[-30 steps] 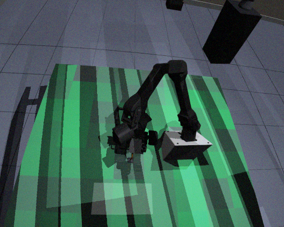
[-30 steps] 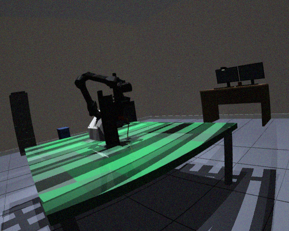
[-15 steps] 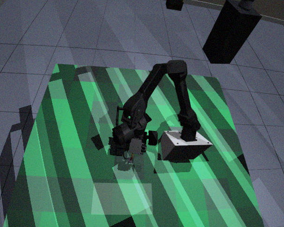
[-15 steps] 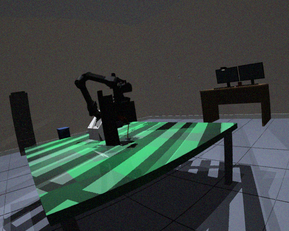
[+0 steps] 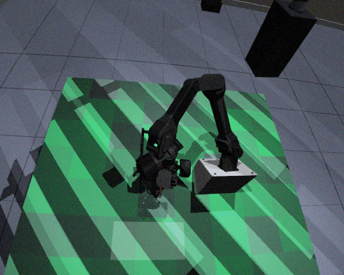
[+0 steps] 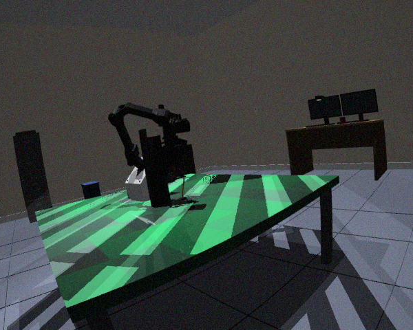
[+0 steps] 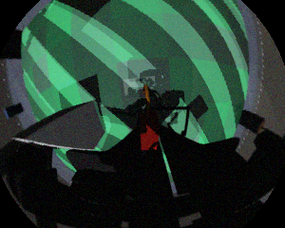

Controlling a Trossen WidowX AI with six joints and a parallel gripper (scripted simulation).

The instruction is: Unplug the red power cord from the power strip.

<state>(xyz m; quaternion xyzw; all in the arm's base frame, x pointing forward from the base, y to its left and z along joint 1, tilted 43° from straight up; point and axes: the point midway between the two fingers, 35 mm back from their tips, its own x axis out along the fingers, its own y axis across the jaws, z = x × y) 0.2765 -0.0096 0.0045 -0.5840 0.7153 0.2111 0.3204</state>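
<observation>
Right now my gripper tip is 3 cm to the left of the red plug.
</observation>
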